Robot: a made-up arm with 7 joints.
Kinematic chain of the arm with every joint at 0, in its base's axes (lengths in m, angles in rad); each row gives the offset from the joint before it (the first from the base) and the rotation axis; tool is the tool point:
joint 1: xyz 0 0 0.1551 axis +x
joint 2: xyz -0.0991 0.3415 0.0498 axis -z
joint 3: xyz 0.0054 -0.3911 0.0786 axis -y
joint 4: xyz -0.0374 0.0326 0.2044 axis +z
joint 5: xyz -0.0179 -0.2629 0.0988 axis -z
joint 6: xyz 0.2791 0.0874 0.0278 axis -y
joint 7: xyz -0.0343 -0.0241 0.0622 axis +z
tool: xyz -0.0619 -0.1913 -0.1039
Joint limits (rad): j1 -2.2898..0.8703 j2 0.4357..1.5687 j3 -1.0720..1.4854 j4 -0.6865..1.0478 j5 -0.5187..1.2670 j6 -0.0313..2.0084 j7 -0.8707..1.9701
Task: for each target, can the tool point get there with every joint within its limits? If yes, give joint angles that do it. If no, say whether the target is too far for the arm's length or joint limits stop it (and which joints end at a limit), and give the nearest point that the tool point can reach.
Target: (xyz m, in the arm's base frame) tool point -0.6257 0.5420 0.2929
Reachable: yes | joints -0.8186 1.2753 1.0583 0.7144 -0.1892 0.2112 -0.3895
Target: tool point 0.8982 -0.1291 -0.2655
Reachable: no: joint limits stop it (at a limit: joint 1, joint 2, joint 4, joint 7) | nearest point 0.3867 -0.1614 -0.1096 | short by 0.536 m
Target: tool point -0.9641 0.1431 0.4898
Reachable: yes | joints -0.2244 1.4622 0.3071 0.1281 0.7334 1.8259 -0.5088
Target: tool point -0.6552 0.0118 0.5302
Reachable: yes | joints -0.6463 0.5482 -0.0289 -0.4338 0.9373 0.7381 -0.5689
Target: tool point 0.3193 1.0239 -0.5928
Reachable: no: joint limits stop it (at a limit: joint 1, joint 2, joint 4, joint 7) | nearest point 0.0419 0.6773 -0.2553 | short by 0.558 m
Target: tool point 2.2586 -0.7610 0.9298
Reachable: no: too far | nearest point 0.3835 -0.3107 0.4714 | short by 1.982 m
